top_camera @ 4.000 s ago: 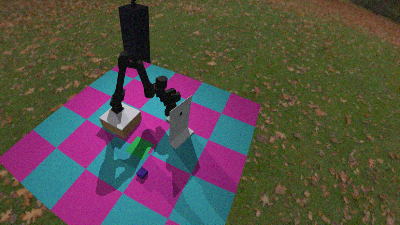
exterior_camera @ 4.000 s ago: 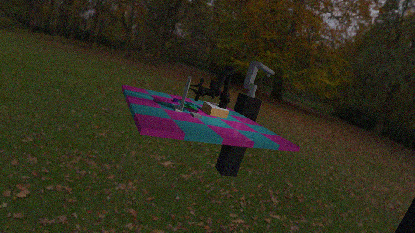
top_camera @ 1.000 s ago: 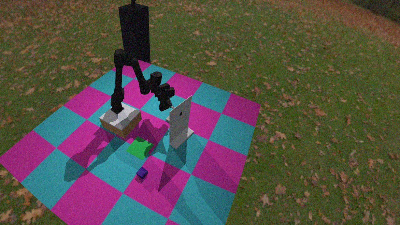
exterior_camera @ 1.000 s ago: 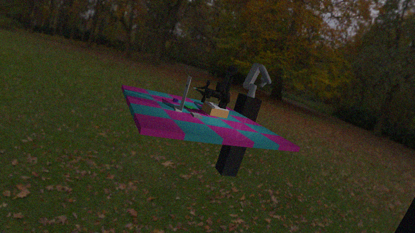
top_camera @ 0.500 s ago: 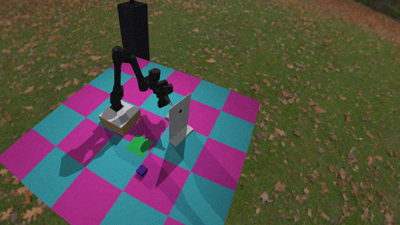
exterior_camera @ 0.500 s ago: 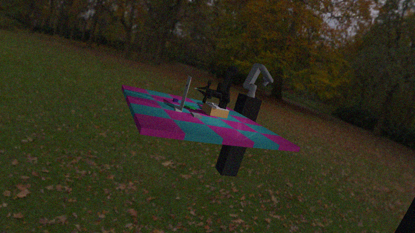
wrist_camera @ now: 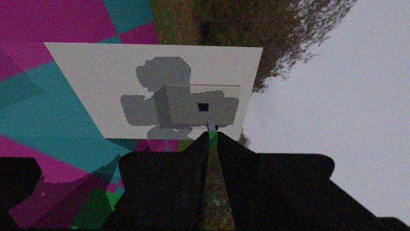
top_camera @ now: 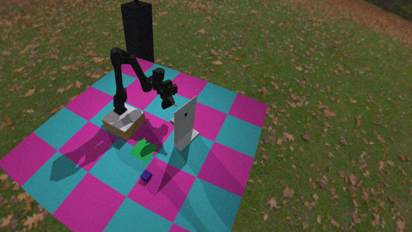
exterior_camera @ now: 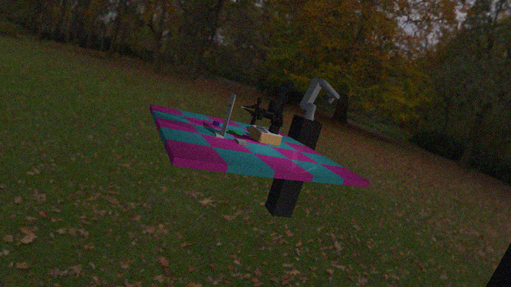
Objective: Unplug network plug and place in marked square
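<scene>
My gripper tip is now 22 cm to the left of the green marked square, 22 cm above it and 5 cm past it. Round my gripper tip: network plug (1 cm ahead); then block (34 cm to the right, 21 cm below, 7 cm ahead); then upright panel (9 cm below, 9 cm ahead, 2 cm to the right).
</scene>
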